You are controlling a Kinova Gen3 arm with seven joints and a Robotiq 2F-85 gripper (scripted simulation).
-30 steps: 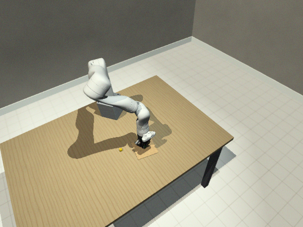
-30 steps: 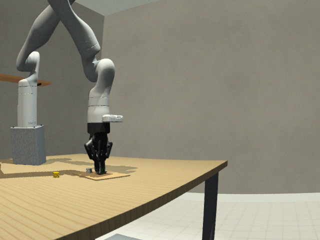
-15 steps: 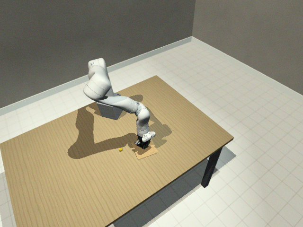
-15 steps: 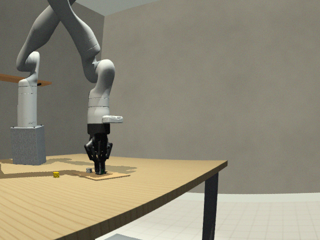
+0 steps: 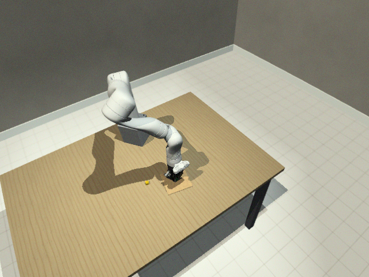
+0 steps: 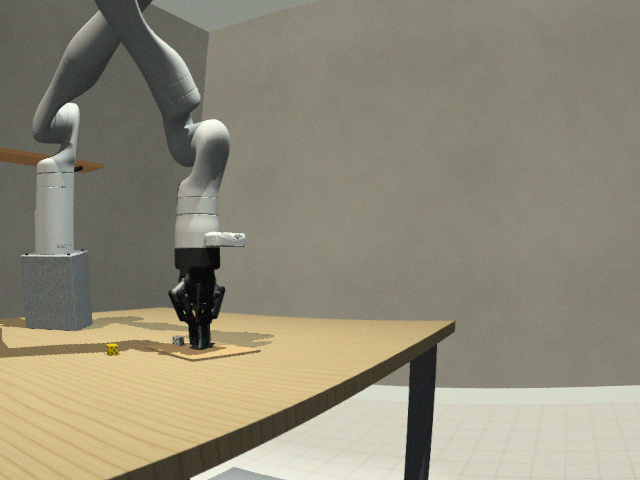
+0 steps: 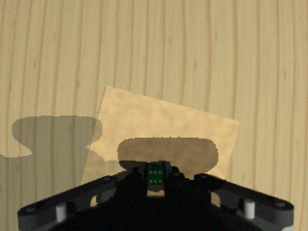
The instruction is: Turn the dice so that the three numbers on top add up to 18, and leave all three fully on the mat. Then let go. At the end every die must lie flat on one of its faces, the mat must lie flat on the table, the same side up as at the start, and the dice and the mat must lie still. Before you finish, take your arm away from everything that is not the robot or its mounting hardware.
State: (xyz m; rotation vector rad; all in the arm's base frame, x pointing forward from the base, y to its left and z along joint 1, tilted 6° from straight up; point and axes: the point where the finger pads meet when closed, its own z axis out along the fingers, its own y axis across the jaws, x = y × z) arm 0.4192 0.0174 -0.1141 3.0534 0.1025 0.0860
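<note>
Right now my hand is 1 cm above the green die. Round my hand: yellow die (14 cm to the right, 7 cm behind, 2 cm below); then white die (5 cm behind, 1 cm below); then tan mat (2 cm below).
</note>
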